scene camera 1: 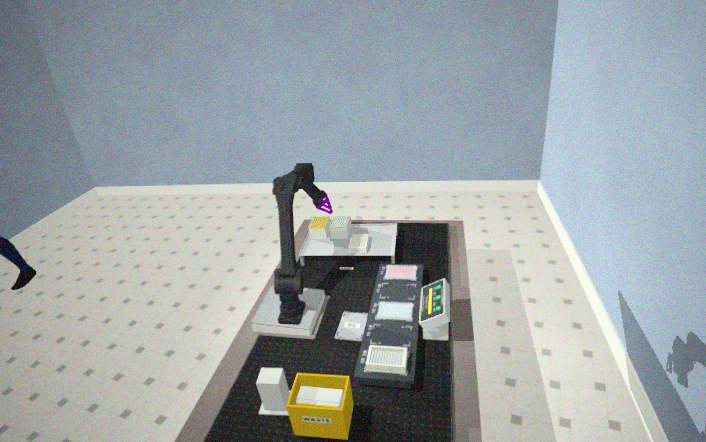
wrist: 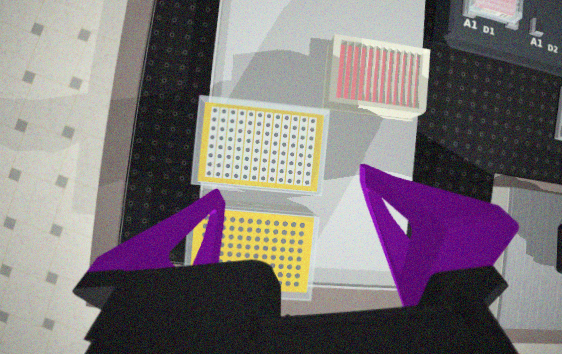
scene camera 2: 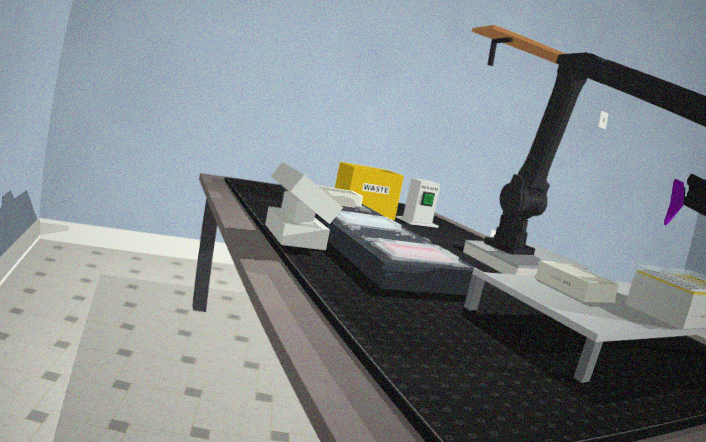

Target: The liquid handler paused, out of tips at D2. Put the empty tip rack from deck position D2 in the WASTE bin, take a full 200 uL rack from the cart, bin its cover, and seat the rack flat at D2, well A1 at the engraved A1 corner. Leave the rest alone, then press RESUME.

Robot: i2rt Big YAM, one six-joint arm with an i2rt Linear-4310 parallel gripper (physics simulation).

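Places are measured from the arm's base along level axes (x ahead, y left, z up), in centimetres.
Pixels of known places: gripper, fingertip midpoint: (scene camera 1: 331, 210) (wrist: 287, 184) (scene camera 2: 687, 236); arm's base, origin of the base link: (scene camera 1: 292, 313) (scene camera 2: 508, 248).
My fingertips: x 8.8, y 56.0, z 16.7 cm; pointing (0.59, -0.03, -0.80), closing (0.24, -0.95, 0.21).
For each thing: its top centre in the pictures, then the offset to it from my fingertips. "spot": a spot on its surface instead.
- cart, middle of its top: (wrist: 318, 116) (scene camera 2: 621, 299) (scene camera 1: 350, 237) dy -4.7, dx +8.5, dz -13.0 cm
- yellow-topped tip rack, middle of its top: (wrist: 251, 255) (scene camera 1: 319, 220) dy +2.4, dx -7.5, dz -6.6 cm
- yellow rim, surface spot: (wrist: 261, 145) (scene camera 1: 340, 220) spot: dy +2.2, dx +3.3, dz -6.6 cm
- yellow WASTE bin, middle of its top: (scene camera 2: 371, 168) (scene camera 1: 318, 390) dy -100.4, dx +11.8, dz -6.1 cm
- green button, surface spot: (scene camera 2: 427, 198) spot: dy -91.5, dx -3.9, dz -11.4 cm
- white box, middle of its top: (scene camera 2: 425, 181) (scene camera 1: 269, 375) dy -95.3, dx -4.4, dz -6.6 cm
- cream trough with red channels, middle of its top: (wrist: 381, 74) (scene camera 2: 579, 272) (scene camera 1: 358, 240) dy -11.6, dx +13.8, dz -10.5 cm
- pink plate, middle of its top: (scene camera 2: 418, 247) (scene camera 1: 400, 270) dy -32.0, dx +33.8, dz -13.5 cm
- cream rack, middle of its top: (scene camera 2: 335, 190) (scene camera 1: 386, 355) dy -81.4, dx +30.0, dz -11.8 cm
My gripper (scene camera 1: 325, 205) (wrist: 287, 184) is open and empty, above the cart (scene camera 1: 384, 245) (scene camera 2: 557, 311) (wrist: 345, 250). In the wrist view its left finger covers part of a yellow-topped tip rack (wrist: 290, 250) (scene camera 1: 319, 223). A rack with white strips in a yellow rim (wrist: 261, 145) (scene camera 1: 340, 222) (scene camera 2: 669, 294) stands beside it. Clear covers seem to surround both. Deck position D2 (scene camera 1: 398, 290) shows bare corner marks. The yellow WASTE bin (scene camera 1: 319, 425) (scene camera 2: 382, 200) holds white items (scene camera 1: 318, 396). A green button (scene camera 2: 427, 198) is on the white box (scene camera 1: 272, 387) beside the bin.
A cream trough with red channels (wrist: 380, 75) (scene camera 2: 575, 281) (scene camera 1: 360, 243) stands on the cart. Deck D1 holds a pink plate (scene camera 1: 401, 271) (scene camera 2: 416, 251). Another plate (scene camera 1: 394, 310) and a cream rack (scene camera 1: 386, 358) stand along the deck. A tilted screen (scene camera 1: 434, 301) (scene camera 2: 307, 192) stands beside it.
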